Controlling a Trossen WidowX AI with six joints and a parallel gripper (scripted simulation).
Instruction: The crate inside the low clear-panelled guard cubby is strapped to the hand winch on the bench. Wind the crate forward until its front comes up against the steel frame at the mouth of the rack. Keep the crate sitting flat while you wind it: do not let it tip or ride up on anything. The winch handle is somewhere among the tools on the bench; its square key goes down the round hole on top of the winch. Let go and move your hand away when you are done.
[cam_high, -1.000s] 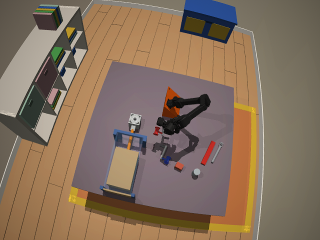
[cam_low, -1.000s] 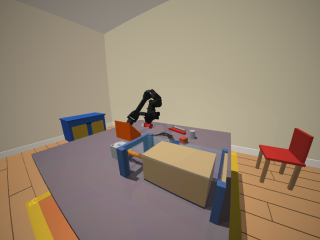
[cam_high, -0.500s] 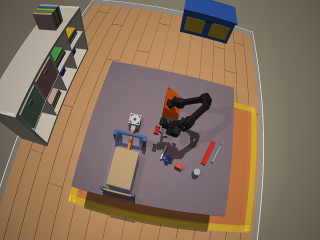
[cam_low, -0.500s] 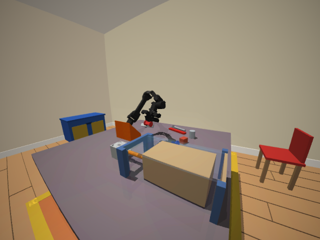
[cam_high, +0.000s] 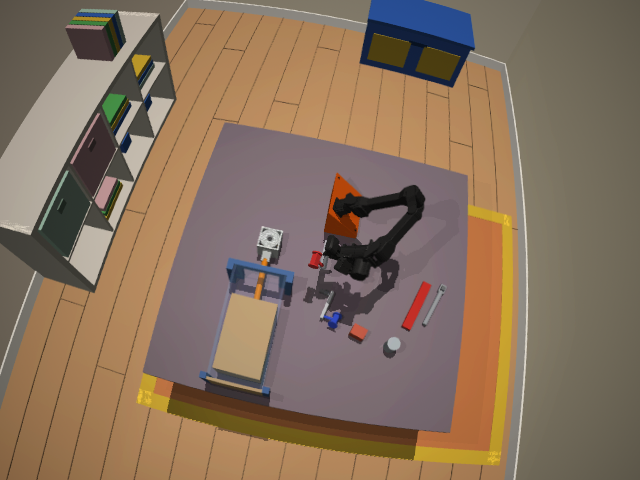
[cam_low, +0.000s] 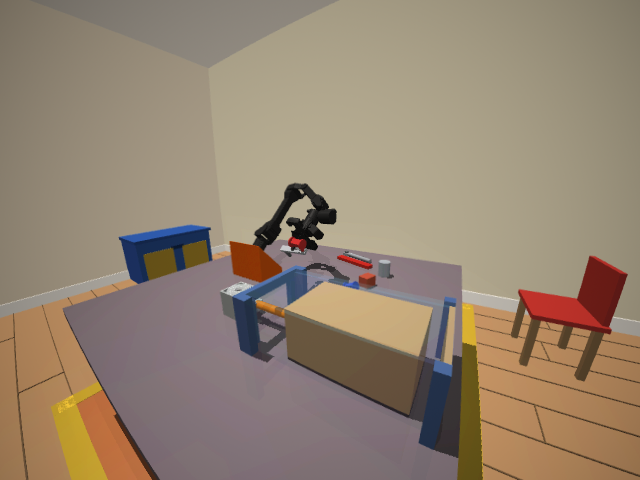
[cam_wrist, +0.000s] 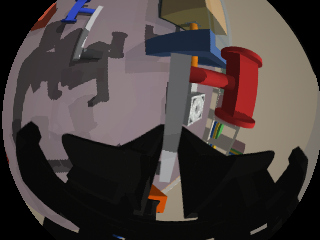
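Now: gripper tip 50 mm short of the red grip, 20 mm to the left of it and 40 mm below it. Round my gripper tip: grey crank handle (160 mm ahead, 80 mm to the left, 150 mm below); then blue frame (130 mm ahead, 220 mm to the right, 70 mm below); then winch handle (10 mm ahead, 10 mm above).
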